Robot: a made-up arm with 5 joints.
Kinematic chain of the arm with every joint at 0, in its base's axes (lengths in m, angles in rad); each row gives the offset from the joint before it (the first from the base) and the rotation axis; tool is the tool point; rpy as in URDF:
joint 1: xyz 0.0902 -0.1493 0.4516 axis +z
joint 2: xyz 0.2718 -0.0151 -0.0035 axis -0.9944 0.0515 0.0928
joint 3: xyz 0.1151 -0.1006 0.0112 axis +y
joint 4: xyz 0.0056 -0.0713 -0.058 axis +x
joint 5: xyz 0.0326 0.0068 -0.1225 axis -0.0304 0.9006 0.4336
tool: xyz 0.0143 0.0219 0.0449 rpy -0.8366 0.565 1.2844
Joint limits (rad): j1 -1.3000..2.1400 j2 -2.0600..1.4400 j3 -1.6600..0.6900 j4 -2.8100..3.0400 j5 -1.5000..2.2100
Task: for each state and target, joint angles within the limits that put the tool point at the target. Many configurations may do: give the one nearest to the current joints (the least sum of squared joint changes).
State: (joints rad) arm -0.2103 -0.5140 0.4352 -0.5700 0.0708
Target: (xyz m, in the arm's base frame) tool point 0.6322 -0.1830 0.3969
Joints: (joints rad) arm 0.3821 0.2447 -0.3306 -0.7508 0.1885
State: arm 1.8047 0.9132 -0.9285 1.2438 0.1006
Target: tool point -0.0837 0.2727 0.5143
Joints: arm 2.1064 0.7161 -0.7855 1.5037 -0.1858
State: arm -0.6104 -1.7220 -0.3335 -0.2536 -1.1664
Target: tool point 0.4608 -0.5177 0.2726
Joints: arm -0.8732 -1.8000 -0.9961 -0.4174 -1.3845
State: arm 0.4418 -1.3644 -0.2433 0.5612 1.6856
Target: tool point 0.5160 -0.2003 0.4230
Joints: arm -0.2904 -1.7897 0.3468 0.8609 1.9637
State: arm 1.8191 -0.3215 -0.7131 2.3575 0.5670
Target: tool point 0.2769 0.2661 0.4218
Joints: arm 1.5772 -0.6371 -0.5577 2.5301 0.5246
